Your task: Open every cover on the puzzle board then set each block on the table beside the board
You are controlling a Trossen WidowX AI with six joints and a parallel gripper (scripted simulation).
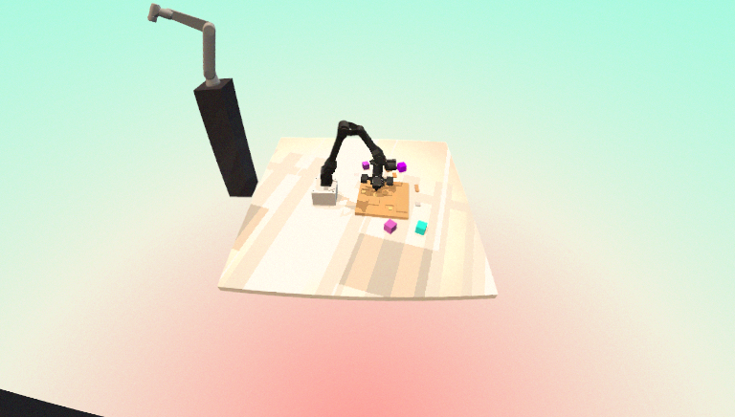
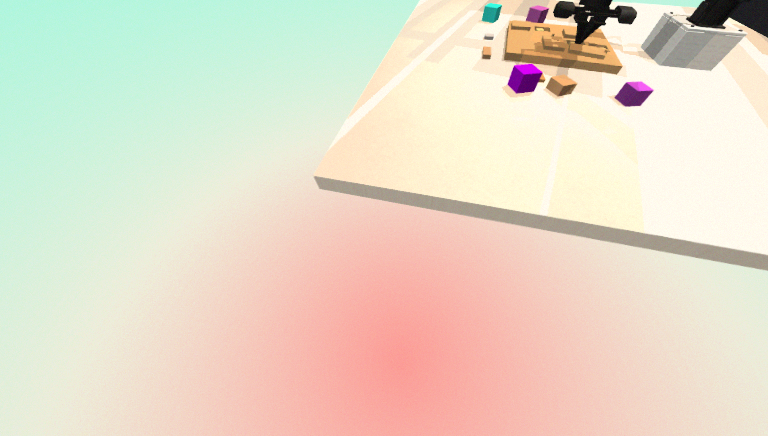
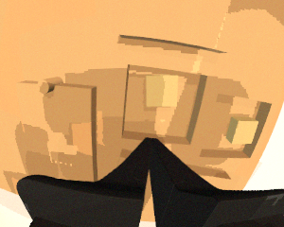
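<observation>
The small grey piece is 24 cm ahead of my gripper tip, 9 cm to the right of it and 2 cm below it. Also, from my gripper tip: magenta block (6 cm ahead, 28 cm to the right); dark purple block (6 cm behind, 25 cm to the left); small orange piece (25 cm ahead, 5 cm to the left, 2 cm below).
</observation>
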